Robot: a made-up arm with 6 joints.
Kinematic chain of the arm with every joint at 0, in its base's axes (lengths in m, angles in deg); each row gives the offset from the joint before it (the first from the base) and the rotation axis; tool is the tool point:
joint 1: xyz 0 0 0.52 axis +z
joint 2: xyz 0.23 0 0 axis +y
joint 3: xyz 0 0 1.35 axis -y
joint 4: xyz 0 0 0.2 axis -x
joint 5: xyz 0.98 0 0 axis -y
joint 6: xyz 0.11 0 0 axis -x
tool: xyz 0 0 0
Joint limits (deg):
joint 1: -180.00..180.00
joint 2: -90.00..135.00
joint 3: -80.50..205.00
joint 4: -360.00..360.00
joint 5: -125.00..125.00
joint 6: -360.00..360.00
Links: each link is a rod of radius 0.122 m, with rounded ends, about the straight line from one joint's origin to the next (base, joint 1, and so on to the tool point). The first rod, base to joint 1, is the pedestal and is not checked.
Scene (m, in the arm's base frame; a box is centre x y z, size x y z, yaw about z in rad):
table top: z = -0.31
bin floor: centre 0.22 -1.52 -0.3 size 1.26 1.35 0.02 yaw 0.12
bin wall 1: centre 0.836 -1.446 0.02 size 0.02 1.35 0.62 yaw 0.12
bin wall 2: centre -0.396 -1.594 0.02 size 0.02 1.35 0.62 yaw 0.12
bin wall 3: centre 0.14 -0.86 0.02 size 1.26 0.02 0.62 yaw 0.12
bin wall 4: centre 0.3 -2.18 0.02 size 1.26 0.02 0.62 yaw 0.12
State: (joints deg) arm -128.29 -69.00 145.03 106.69 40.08 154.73
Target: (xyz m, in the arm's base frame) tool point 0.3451 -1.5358 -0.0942
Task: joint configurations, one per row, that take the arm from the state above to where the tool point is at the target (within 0.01 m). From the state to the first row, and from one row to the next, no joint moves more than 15 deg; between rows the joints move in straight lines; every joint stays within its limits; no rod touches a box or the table.
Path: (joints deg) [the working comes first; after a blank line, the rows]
Joints at the target: -79.82 70.26 -24.81 116.31 43.71 154.73
Straight joint move there: clear.

1: -124.25 -57.39 130.88 107.49 40.38 154.73
2: -120.21 -45.79 116.72 108.29 40.68 154.73
3: -116.17 -34.18 102.57 109.10 40.99 154.73
4: -112.13 -22.58 88.42 109.90 41.29 154.73
5: -108.09 -10.97 74.26 110.70 41.59 154.73
6: -104.05 0.63 60.11 111.50 41.89 154.73
7: -100.01 12.24 45.96 112.30 42.20 154.73
8: -95.97 23.84 31.80 113.10 42.50 154.73
9: -91.93 35.45 17.65 113.91 42.80 154.73
10: -87.90 47.05 3.50 114.71 43.10 154.73
11: -83.86 58.66 -10.66 115.51 43.40 154.73
12: -79.82 70.26 -24.81 116.31 43.71 154.73

